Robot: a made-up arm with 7 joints. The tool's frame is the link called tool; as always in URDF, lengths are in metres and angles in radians.
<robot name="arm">
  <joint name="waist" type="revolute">
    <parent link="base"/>
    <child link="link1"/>
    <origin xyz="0 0 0.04" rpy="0 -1.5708 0"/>
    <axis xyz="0 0 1"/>
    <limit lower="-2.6" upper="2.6"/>
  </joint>
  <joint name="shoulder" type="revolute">
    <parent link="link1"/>
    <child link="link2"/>
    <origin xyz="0.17 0.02 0.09" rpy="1.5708 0 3.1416"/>
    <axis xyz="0 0 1"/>
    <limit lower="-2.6" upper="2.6"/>
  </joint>
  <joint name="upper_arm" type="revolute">
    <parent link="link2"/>
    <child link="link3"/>
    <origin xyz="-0.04 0.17 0.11" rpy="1.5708 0 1.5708"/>
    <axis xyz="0 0 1"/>
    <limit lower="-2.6" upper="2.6"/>
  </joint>
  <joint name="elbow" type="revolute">
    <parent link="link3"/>
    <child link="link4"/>
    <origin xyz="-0.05 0.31 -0.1" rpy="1.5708 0 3.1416"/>
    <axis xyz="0 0 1"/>
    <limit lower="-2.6" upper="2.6"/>
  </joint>
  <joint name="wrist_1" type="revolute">
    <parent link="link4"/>
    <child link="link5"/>
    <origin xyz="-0.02 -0.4 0.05" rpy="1.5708 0 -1.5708"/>
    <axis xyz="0 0 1"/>
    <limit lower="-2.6" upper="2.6"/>
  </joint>
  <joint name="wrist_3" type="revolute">
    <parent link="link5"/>
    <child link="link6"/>
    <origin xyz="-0.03 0.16 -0.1" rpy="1.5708 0 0"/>
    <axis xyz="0 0 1"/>
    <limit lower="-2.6" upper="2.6"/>
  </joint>
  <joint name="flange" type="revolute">
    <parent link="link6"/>
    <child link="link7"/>
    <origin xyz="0.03 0.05 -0.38" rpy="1.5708 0 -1.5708"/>
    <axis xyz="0 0 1"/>
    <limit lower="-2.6" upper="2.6"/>
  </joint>
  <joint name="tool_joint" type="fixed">
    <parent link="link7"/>
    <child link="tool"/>
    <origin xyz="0.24 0.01 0.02" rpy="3.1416 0 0"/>
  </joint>
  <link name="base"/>
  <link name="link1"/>
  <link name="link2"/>
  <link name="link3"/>
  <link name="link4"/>
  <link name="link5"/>
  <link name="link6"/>
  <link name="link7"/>
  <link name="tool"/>
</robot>
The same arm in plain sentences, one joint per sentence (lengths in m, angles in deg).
The arm has seven revolute joints in a row. What follows holds with every joint at zero, and every direction is one of the base frame's. The first joint is mounted 0.04 m along +z from the base frame's origin and rotates about -x, from -148.97 to 148.97 deg. The second joint is mounted 0.09 m along -x and 0.02 m along +y and 0.17 m along +z from the first joint and rotates about +y, from -148.97 to 148.97 deg. The third joint is mounted 0.17 m along -x and 0.11 m along +y and 0.04 m along +z from the second joint and rotates about -z, from -148.97 to 148.97 deg. The fourth joint is mounted 0.05 m along +x and 0.31 m along +y and 0.1 m along +z from the third joint and rotates about +y, from -148.97 to 148.97 deg. The fifth joint is mounted 0.02 m along -x and 0.05 m along +y and 0.4 m along +z from the fourth joint and rotates about -x, from -148.97 to 148.97 deg. The sixth joint is mounted 0.1 m along +x and 0.16 m along +y and 0.03 m along -z from the fifth joint and rotates about -y, from -148.97 to 148.97 deg. The seventh joint is mounted 0.05 m along -x and 0.38 m along +y and 0.03 m along +z from the sixth joint and rotates about -z, from -148.97 to 148.97 deg. The tool frame, which is the frame that the pose is given for, is mounted 0.24 m along +x and 0.01 m along -y and 0.02 m along -z from the seventh joint; its axes are the base frame's turned by roll 0, pitch 0 and yaw 0 deg (as in URDF: about the fixed x, then y, then z).
